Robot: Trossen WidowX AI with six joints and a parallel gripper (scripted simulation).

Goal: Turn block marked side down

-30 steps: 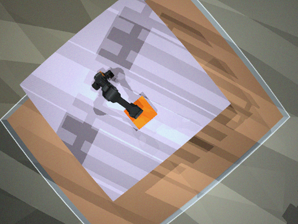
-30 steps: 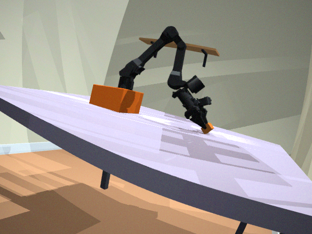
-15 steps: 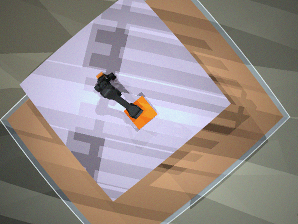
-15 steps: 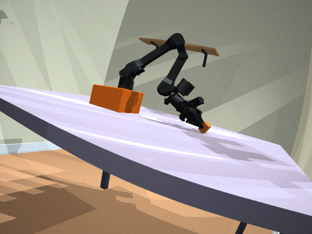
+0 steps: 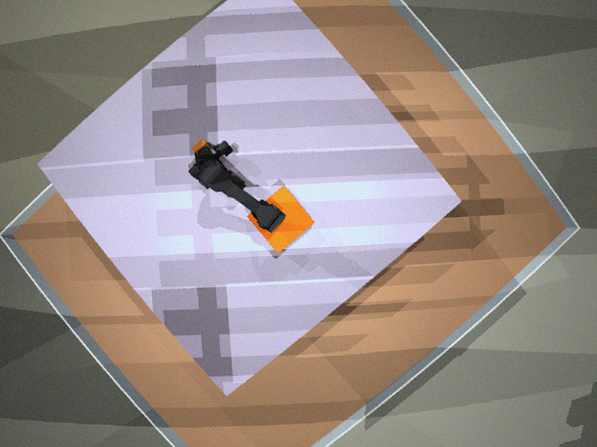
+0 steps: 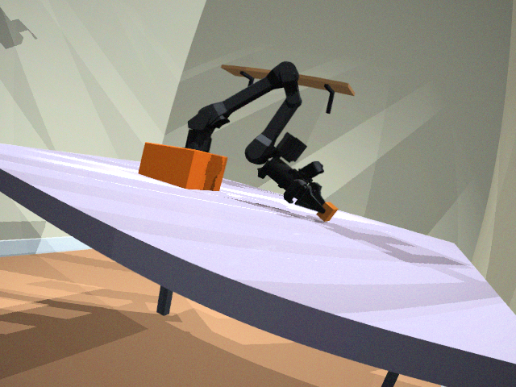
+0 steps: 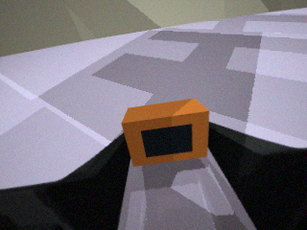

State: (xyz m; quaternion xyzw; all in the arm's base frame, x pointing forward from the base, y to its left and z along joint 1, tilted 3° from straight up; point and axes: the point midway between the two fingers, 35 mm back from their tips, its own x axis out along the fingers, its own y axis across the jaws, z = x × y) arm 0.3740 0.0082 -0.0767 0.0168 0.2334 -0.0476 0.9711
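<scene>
The orange block lies 10 mm behind my gripper tip.
</scene>
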